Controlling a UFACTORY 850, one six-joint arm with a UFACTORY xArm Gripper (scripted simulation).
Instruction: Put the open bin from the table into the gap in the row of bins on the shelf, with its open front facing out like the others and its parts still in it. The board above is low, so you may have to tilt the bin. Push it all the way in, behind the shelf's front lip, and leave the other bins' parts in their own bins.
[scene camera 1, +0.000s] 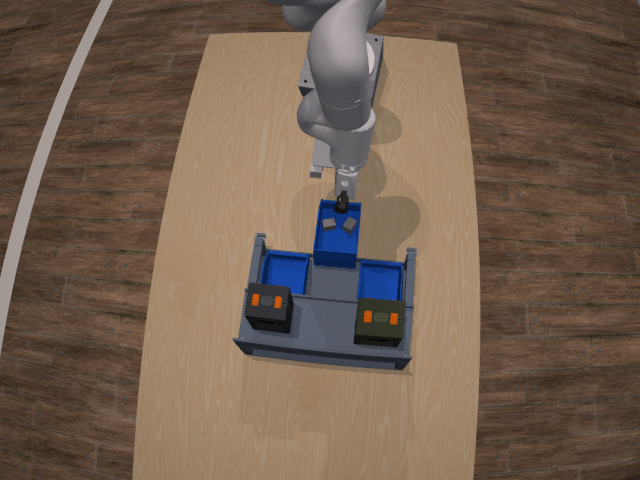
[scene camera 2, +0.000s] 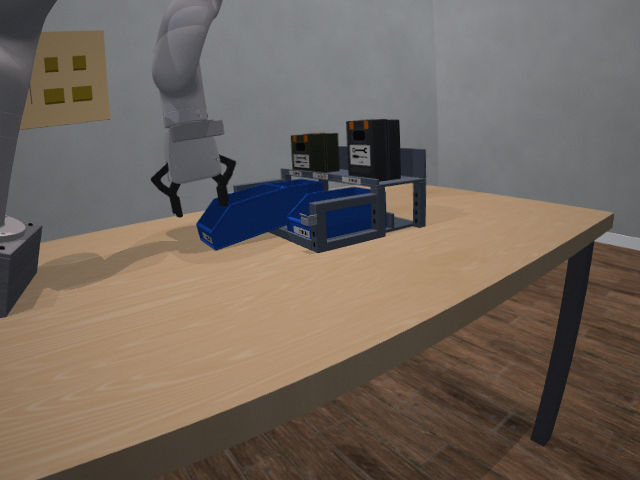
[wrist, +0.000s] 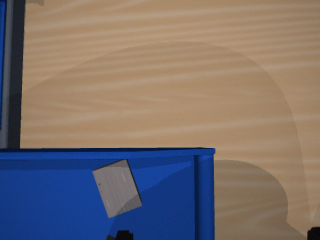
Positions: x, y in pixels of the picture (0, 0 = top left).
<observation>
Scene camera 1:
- my gripper: 342, 195
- grey shelf: 322, 326
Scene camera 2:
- my gripper: 202, 211
</observation>
